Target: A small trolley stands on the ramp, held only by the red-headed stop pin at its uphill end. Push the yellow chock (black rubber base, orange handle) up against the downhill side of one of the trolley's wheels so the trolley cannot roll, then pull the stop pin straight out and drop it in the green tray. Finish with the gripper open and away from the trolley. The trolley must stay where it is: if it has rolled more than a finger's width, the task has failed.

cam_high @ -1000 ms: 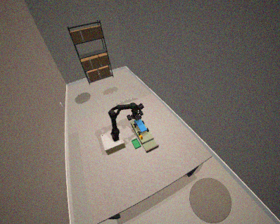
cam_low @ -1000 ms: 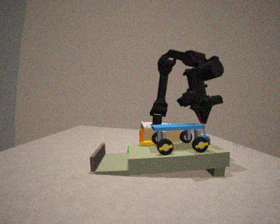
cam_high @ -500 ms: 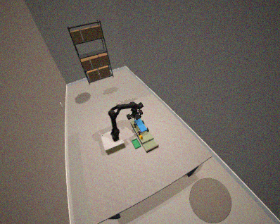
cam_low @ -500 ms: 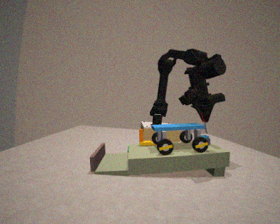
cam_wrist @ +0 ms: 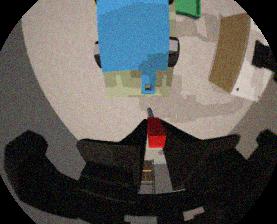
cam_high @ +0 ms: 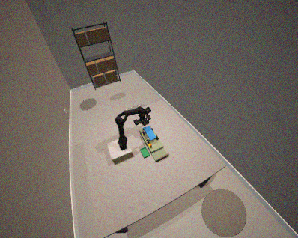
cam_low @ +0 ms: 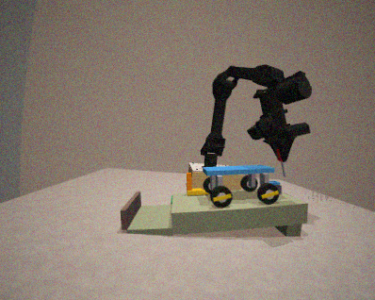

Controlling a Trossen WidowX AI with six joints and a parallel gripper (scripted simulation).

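Now: gripper tip 25 cm to the left of the green tray, 19 cm above it and 13 cm past it. The rest, counted from my gripper tip: trolley: 14 cm to the right, 7 cm below, 1 cm ahead; red-headed stop pin: right at my gripper tip; yellow chock: 24 cm to the right, 10 cm below, 6 cm behind.
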